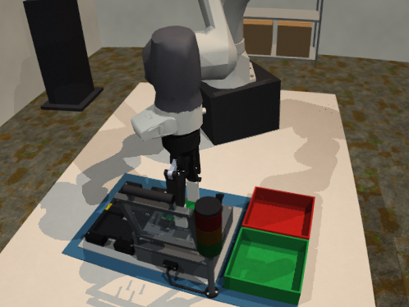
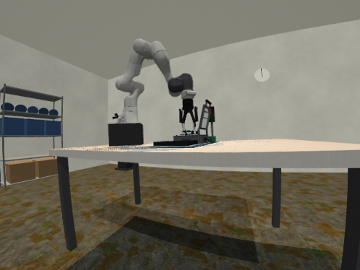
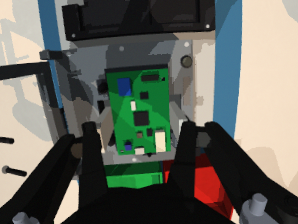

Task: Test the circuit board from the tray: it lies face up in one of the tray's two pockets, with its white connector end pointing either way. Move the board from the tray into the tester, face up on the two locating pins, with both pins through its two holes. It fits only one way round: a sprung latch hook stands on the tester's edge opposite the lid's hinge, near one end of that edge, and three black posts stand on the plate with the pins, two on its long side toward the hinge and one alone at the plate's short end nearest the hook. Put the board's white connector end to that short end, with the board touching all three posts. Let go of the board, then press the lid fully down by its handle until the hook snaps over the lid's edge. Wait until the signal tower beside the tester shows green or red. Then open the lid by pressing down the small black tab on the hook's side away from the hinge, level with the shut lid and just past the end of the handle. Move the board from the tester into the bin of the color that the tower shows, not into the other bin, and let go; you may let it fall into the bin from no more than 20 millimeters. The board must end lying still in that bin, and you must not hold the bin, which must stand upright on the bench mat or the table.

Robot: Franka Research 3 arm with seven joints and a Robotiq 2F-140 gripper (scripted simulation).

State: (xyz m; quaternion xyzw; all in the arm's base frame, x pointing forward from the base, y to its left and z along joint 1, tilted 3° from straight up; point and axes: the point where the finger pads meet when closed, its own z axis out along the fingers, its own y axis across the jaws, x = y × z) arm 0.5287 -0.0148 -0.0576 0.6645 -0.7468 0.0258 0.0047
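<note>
The green circuit board is 2 cm below my hand. From my hand the other things lie so: green bin 19 cm to the left, 9 cm below, 7 cm ahead; tester plate 4 cm below, 1 cm ahead; clear lid 12 cm ahead, 8 cm above, 2 cm to the right.
</note>
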